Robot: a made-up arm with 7 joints.
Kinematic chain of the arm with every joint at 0, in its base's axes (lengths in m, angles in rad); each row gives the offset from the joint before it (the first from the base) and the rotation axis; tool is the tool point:
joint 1: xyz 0 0 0.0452 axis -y
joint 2: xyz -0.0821 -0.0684 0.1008 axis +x
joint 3: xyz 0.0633 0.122 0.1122 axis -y
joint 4: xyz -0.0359 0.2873 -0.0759 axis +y
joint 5: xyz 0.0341 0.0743 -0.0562 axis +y
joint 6: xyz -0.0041 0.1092 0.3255 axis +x
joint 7: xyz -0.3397 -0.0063 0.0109 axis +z
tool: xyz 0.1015 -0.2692 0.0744
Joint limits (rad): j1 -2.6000..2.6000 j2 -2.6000..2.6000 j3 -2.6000..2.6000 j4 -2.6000..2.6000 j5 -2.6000..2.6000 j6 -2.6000..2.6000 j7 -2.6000..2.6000
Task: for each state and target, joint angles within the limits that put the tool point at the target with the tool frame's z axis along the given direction. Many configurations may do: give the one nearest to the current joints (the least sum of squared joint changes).
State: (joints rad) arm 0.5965 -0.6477 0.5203 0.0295 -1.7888 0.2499 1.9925
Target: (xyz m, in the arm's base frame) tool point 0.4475 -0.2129 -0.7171 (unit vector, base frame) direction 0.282 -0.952 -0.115
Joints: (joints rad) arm 0.0490 -1.3884 0.8366 -0.3000 -2.2851 0.0461 2.3464
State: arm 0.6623 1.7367 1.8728 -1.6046 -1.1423 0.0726 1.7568
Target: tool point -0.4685 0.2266 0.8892 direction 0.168 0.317 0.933
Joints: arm 0.7380 0.8207 1.9762 -1.6416 -1.3063 -0.6928 2.1026
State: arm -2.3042 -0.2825 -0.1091 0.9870 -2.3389 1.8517 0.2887
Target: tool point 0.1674 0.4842 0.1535 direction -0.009 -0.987 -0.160
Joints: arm -2.6000 -0.4325 0.2679 1.3972 -1.4275 1.8829 0.8258
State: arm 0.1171 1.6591 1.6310 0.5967 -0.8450 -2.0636 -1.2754
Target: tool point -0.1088 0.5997 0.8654 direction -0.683 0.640 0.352
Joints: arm 1.0323 1.1700 1.5942 0.2568 -1.6400 -1.2724 -1.5518
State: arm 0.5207 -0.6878 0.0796 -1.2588 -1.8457 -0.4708 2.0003
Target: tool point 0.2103 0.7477 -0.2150 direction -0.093 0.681 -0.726
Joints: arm 1.0975 -0.0917 -0.2536 -0.5044 -1.5820 -0.7769 2.6000
